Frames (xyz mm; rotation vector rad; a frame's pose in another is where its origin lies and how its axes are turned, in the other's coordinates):
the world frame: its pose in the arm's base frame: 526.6 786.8 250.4 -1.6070 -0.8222 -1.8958
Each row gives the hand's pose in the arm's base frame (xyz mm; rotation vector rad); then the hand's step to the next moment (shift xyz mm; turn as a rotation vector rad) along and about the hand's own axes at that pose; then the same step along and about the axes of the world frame.
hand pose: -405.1 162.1 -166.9 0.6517 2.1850 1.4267
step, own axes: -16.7 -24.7 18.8 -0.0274 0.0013 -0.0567
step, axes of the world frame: -30.9 15.5 6.9 0.0267 0.0327 -0.0467
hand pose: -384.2 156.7 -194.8 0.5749 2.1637 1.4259
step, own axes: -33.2 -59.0 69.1 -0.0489 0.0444 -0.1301
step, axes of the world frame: -82.1 31.0 40.8 0.0981 0.0577 -0.0913
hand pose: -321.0 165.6 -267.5 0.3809 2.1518 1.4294
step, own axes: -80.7 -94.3 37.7 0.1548 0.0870 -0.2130
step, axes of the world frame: -90.0 91.8 17.6 0.1427 -0.1356 -0.1953
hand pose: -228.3 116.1 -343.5 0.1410 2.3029 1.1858
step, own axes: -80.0 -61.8 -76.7 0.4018 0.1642 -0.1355
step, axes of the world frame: 14.6 111.2 -59.3 0.0942 -0.4014 -0.1918
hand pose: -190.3 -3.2 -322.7 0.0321 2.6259 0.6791
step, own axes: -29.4 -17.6 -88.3 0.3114 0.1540 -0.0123
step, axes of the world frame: 73.6 43.5 -40.7 0.0071 -0.3374 -0.0833
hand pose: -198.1 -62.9 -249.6 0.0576 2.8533 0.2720
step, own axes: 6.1 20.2 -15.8 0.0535 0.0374 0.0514
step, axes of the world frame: 18.5 -17.0 8.0 -0.0491 -0.0669 0.0051
